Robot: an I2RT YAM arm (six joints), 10 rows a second.
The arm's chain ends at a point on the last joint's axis. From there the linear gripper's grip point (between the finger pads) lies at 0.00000 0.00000 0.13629 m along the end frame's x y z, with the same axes.
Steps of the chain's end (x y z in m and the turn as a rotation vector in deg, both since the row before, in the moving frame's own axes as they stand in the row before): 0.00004, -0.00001, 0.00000, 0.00, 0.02, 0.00; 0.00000, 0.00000, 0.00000, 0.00, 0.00, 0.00; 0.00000, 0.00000, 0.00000, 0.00, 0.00, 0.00; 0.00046, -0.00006, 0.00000, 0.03, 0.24, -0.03; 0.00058, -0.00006, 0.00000, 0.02, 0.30, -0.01; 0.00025, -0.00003, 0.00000, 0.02, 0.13, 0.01; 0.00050, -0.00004, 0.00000, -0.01, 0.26, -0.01; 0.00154, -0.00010, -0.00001, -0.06, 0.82, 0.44; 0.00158, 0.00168, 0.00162, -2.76, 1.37, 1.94; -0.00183, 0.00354, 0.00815, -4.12, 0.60, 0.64
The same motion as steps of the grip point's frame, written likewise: 0.00009, -0.00001, 0.00000, 0.00, 0.02, 0.00; 0.00000, 0.00000, 0.00000, 0.00, 0.00, 0.00; 0.00000, 0.00000, 0.00000, 0.00, 0.00, 0.00; 0.00103, -0.00013, 0.00000, 0.03, 0.24, -0.03; 0.00129, -0.00011, 0.00000, 0.02, 0.30, -0.01; 0.00056, -0.00008, 0.00000, 0.02, 0.13, 0.01; 0.00112, -0.00002, 0.00000, -0.01, 0.26, -0.01; 0.00349, 0.00005, -0.00002, -0.06, 0.82, 0.44; 0.00473, 0.00830, 0.00142, -2.76, 1.37, 1.94; -0.00046, 0.01334, 0.00779, -4.12, 0.60, 0.64
